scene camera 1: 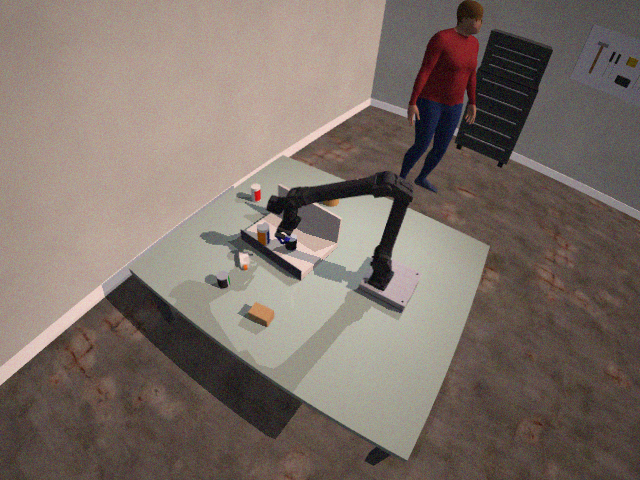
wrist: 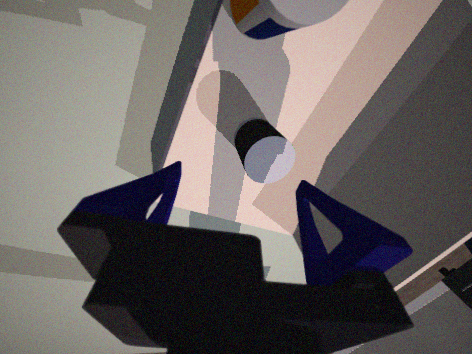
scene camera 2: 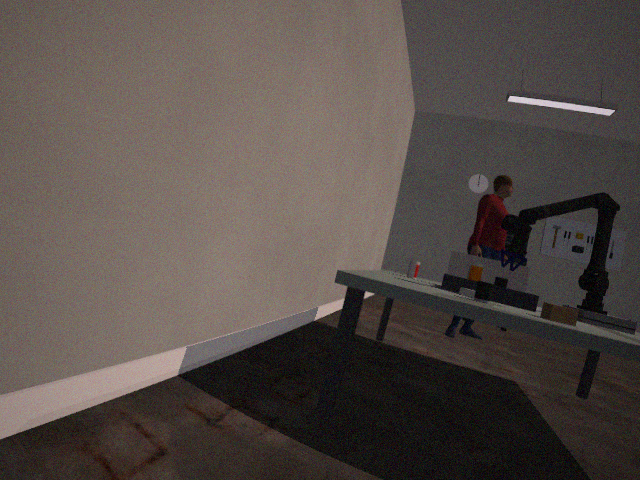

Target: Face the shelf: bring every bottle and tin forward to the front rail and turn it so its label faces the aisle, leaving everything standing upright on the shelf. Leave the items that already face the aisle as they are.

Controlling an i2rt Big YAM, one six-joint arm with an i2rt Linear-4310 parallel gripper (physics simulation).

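Places are measured from the arm's base along level axes (x right, y ahead, z up), in millimetres.
Pixels of known places: gripper, fingertip midpoint: (scene camera 1: 286, 236) (wrist: 241, 177) (scene camera 2: 506, 268); arm's base, origin of the base link: (scene camera 1: 380, 278) (scene camera 2: 591, 311).
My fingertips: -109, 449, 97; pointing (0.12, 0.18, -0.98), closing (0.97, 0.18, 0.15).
Ahead of a thing's pixels: the offset from my fingertips to its middle, as dx, dy, dz. Level surfaces: height alone.
The shelf (scene camera 1: 323, 225) (wrist: 400, 125) has a dark front rail @[-52, +65, -122] (scene camera 1: 273, 256) (scene camera 2: 516, 298) (wrist: 175, 105). On it, an orange bottle @[-11, +132, -58] (scene camera 1: 262, 235) (scene camera 2: 475, 272) with a pale cap stands upright near the left end, by the rail; a blue patch shows on its side. A small black tin @[+40, +3, -78] (scene camera 1: 291, 244) (scene camera 2: 500, 282) (wrist: 256, 132) with a light top stands to its right, set back from the rail; no label shows on its visible side. My gripper (scene camera 1: 284, 238) (scene camera 2: 509, 266) (wrist: 241, 177) is open and empty, with the tin just beyond its spread fingertips in the wrist view.
On the table @[dz -150] (scene camera 1: 361, 361) are a red-and-white bottle @[+263, +414, -103] (scene camera 1: 255, 192) (scene camera 2: 416, 269), a black tin with green @[-305, +134, -116] (scene camera 1: 222, 279), a white object with an orange end @[-147, +143, -137] (scene camera 1: 244, 259) and an orange-brown block @[-339, -113, -126] (scene camera 1: 261, 314) (scene camera 2: 559, 313). A person (scene camera 1: 448, 67) stands beyond the table.
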